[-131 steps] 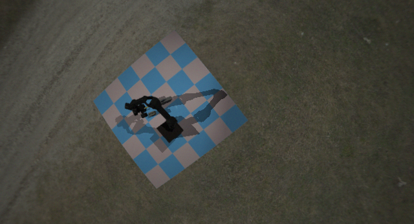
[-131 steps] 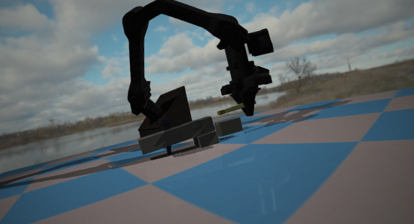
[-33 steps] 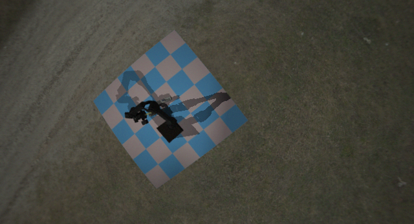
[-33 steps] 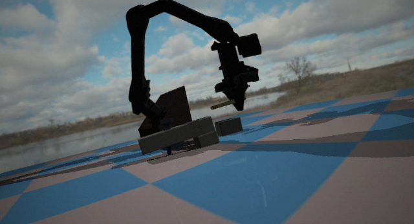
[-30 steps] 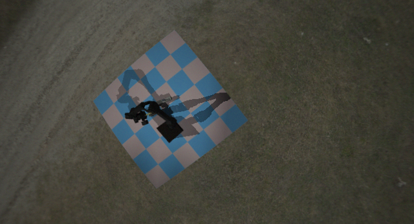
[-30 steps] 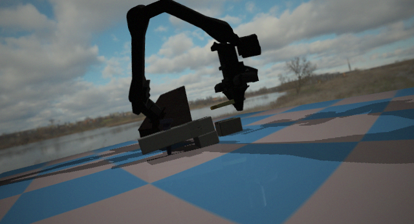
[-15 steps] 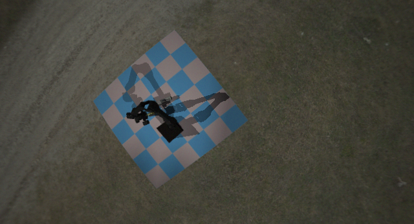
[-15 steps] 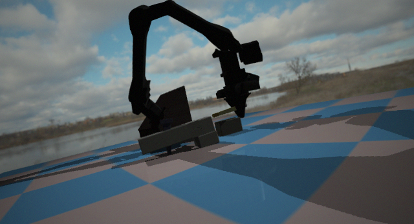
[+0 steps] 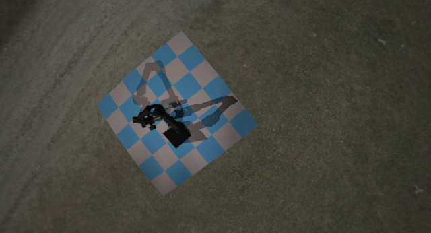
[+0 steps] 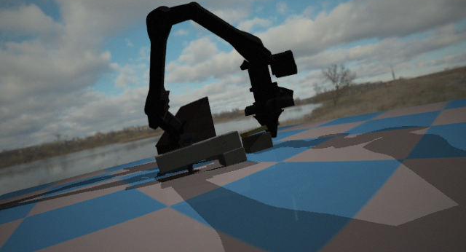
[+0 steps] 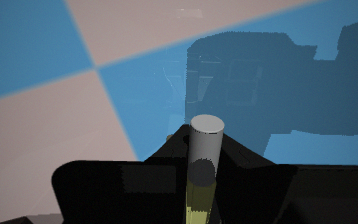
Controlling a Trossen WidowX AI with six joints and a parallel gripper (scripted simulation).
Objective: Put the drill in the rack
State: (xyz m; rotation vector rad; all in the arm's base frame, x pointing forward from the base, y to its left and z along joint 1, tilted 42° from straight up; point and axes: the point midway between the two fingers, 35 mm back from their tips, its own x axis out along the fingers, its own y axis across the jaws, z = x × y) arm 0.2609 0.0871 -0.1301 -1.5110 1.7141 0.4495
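My gripper tip is 10 mm past the yellow drill, 40 mm to the left of it and 30 mm below it. Also, from my gripper tip: small dark blue key: 10 mm behind, 250 mm to the right, 30 mm above; long grey housing: 230 mm to the right, 10 mm above.
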